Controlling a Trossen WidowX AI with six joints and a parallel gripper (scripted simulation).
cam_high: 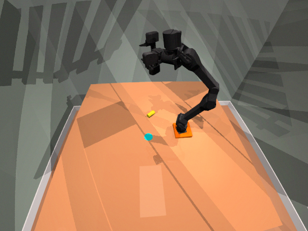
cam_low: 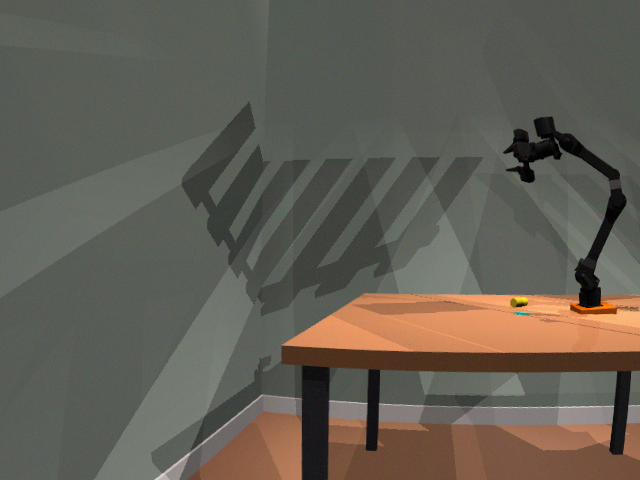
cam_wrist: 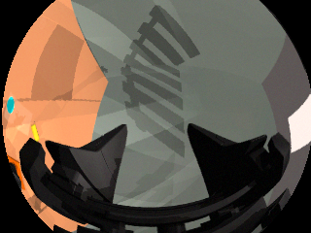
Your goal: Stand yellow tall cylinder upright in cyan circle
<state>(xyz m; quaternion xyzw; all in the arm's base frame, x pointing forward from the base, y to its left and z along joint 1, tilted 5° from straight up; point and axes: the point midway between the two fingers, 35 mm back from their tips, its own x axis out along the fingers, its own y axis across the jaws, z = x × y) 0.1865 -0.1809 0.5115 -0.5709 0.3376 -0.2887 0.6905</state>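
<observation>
Now: the yellow tall cylinder 6 cm behind my gripper tip, 2 cm to the right of it and 51 cm below it. From my gripper tip the other things lie so: cyan circle (18 cm to the left, 52 cm below).
</observation>
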